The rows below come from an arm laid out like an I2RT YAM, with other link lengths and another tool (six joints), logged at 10 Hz.
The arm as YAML. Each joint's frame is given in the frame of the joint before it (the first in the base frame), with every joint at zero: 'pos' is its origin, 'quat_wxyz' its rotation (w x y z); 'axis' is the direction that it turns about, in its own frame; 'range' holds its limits. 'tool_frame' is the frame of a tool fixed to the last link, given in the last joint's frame.
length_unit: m
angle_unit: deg
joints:
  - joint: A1
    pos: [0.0, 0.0, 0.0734]
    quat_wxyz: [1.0, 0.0, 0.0, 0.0]
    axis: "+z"
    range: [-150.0, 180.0]
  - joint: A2
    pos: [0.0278, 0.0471, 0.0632]
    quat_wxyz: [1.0, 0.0, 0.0, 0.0]
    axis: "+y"
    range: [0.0, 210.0]
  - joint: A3
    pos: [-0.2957, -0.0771, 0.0]
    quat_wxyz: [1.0, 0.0, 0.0, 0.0]
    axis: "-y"
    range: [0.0, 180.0]
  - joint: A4
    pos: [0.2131, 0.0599, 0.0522]
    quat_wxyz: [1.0, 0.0, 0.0, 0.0]
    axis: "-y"
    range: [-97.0, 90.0]
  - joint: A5
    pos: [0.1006, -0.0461, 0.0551]
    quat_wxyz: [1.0, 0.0, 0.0, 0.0]
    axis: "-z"
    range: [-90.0, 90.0]
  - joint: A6
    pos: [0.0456, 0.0, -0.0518]
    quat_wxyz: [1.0, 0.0, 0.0, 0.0]
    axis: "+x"
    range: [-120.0, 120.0]
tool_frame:
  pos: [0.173, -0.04, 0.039]
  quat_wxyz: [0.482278, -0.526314, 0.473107, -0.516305]
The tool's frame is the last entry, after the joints.
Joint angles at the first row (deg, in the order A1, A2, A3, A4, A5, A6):
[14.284, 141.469, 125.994, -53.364, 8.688, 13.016]
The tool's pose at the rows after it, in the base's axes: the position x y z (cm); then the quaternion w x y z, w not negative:
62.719 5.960 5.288 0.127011 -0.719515 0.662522 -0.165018
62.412 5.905 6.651 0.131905 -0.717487 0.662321 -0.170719
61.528 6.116 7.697 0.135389 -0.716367 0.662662 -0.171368
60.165 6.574 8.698 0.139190 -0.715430 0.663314 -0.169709
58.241 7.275 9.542 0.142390 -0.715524 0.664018 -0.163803
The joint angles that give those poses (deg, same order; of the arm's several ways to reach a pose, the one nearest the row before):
[14.284, 139.939, 125.887, -53.277, 8.841, 13.016]
[14.415, 137.884, 124.637, -53.253, 9.147, 13.169]
[14.852, 135.132, 121.734, -52.796, 9.191, 13.694]
[15.638, 131.610, 117.555, -52.008, 9.147, 14.611]
[16.775, 127.481, 112.444, -51.266, 8.863, 15.879]

